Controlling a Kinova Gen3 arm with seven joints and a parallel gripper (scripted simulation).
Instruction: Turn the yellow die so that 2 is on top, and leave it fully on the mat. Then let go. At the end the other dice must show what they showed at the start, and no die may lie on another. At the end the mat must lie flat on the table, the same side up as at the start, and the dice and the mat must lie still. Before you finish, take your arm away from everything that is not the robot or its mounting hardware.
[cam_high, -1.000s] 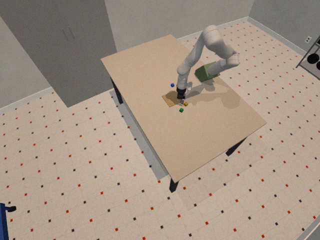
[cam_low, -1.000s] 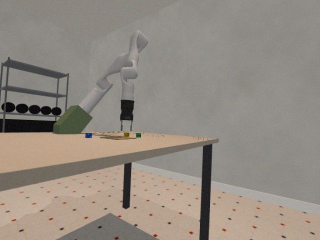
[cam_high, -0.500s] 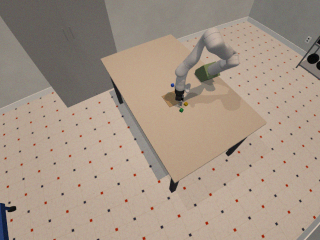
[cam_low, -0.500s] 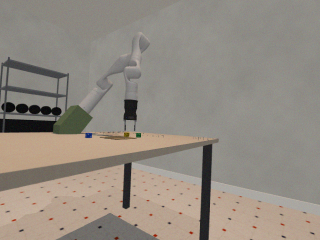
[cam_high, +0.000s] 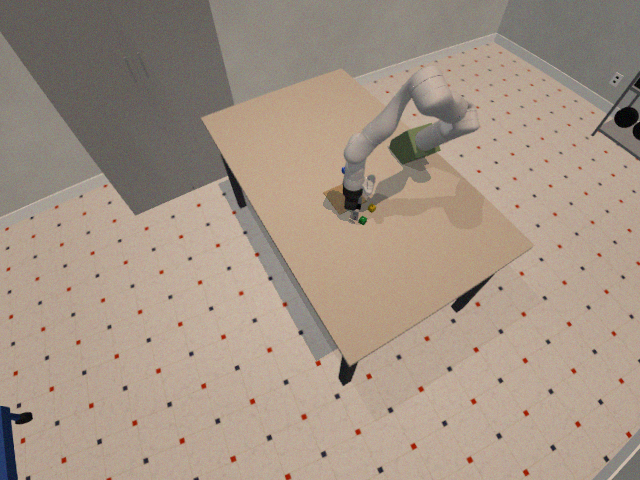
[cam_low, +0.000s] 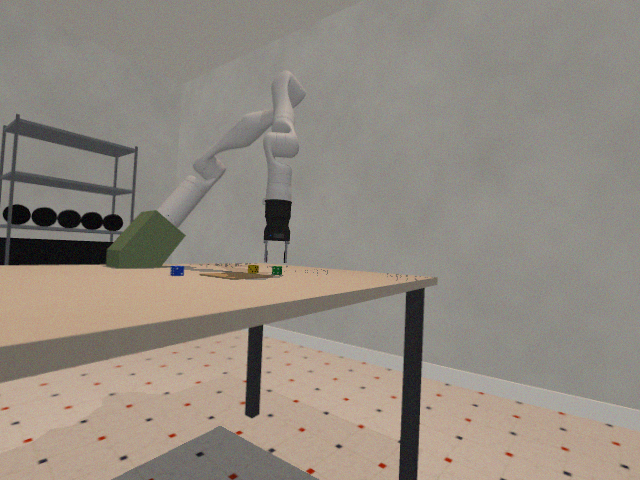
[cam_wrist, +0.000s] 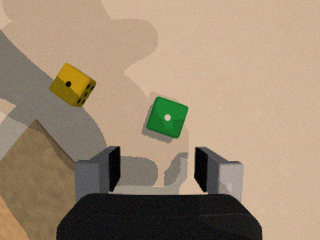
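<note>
My gripper is now 2 cm past the green die, 2 cm to the right of it and 4 cm above it. From my hand the other things lie so: blue die 6 cm behind, 27 cm to the right, 4 cm below; then brown mat 13 cm to the right, 5 cm below; then yellow die 8 cm behind, 2 cm to the right, 4 cm below.
</note>
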